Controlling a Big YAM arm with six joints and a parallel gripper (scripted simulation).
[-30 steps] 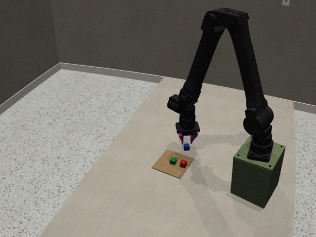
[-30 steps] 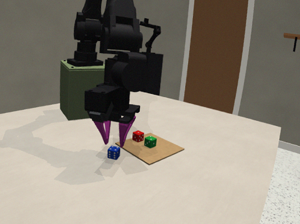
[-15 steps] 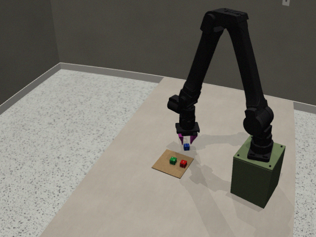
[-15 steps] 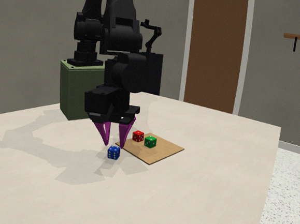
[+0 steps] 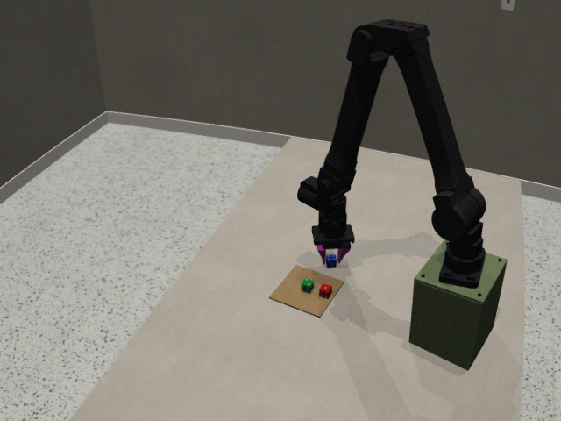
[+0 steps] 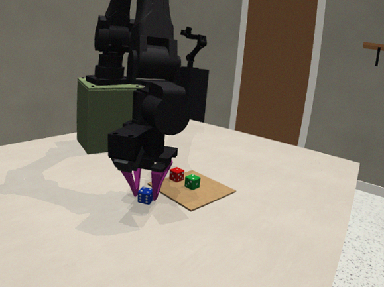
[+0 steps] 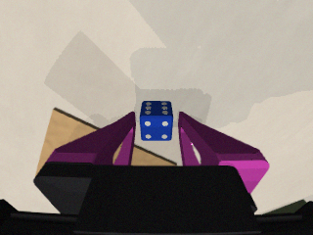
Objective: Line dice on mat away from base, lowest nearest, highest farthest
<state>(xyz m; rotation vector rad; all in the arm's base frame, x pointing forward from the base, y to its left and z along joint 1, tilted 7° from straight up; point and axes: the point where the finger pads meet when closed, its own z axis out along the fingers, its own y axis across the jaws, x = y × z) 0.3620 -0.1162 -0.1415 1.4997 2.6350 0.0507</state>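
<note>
Now: hand right at the blue die. Also, from my hand: tan mat (2 cm ahead, 12 cm to the left, 1 cm below); red die (3 cm behind, 12 cm to the left); green die (2 cm ahead, 12 cm to the left).
</note>
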